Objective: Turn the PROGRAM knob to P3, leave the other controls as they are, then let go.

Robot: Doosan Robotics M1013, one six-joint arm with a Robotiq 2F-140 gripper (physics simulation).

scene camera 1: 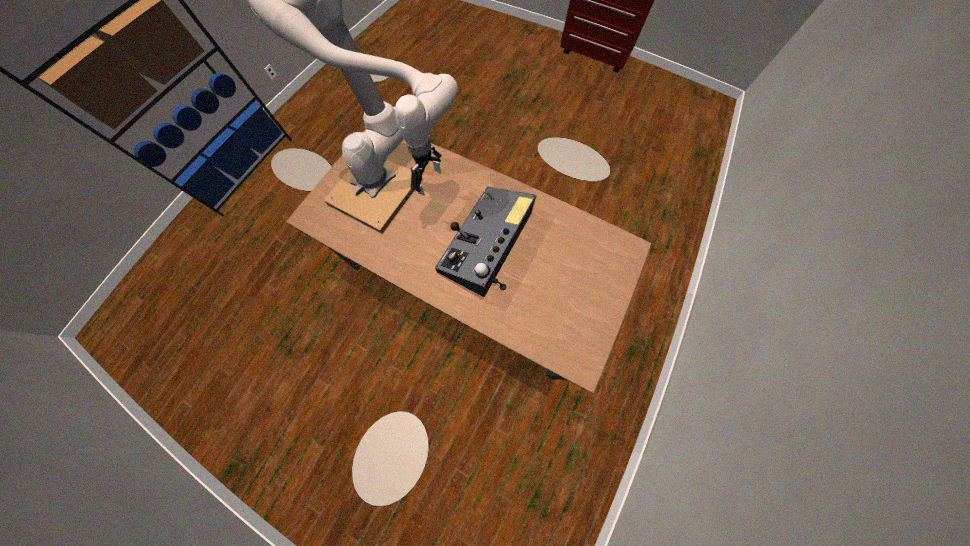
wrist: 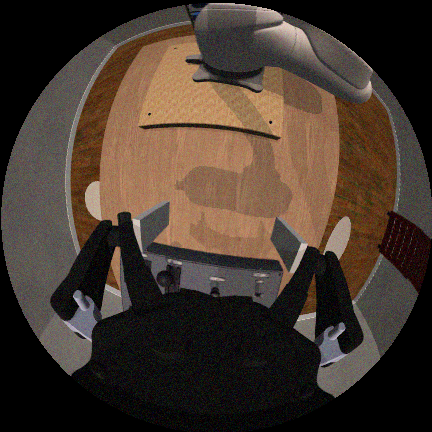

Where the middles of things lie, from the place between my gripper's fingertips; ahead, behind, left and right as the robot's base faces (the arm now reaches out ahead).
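Scene:
Position of the grey control panel [scene camera 1: 503,217] relative to my hand: 10 mm to the right, 330 mm ahead, 120 mm below.

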